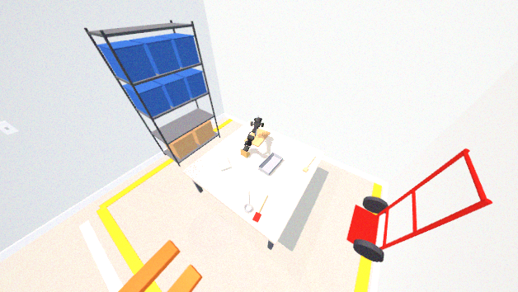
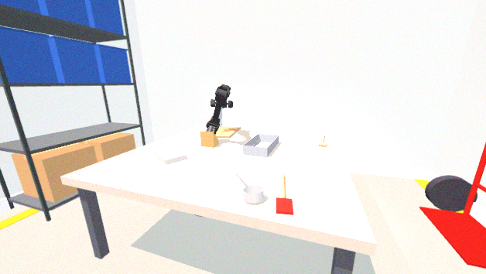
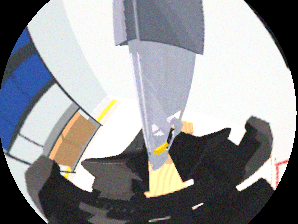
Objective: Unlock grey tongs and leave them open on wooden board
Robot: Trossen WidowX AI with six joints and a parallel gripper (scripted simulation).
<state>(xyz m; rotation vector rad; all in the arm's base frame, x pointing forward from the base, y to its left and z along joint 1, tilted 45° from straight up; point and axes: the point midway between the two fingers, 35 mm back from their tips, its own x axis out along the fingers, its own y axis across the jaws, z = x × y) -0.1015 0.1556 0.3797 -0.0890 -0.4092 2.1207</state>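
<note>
My gripper tip is now 3 cm short of the wooden board, 2 cm to the left of it and 21 cm above it. Round my gripper tip: red spatula: 73 cm ahead, 87 cm to the right, 21 cm below; then roasting tin: 49 cm ahead, 34 cm to the right, 19 cm below; then flat pale slab: 2 cm ahead, 69 cm to the right, 20 cm below.
</note>
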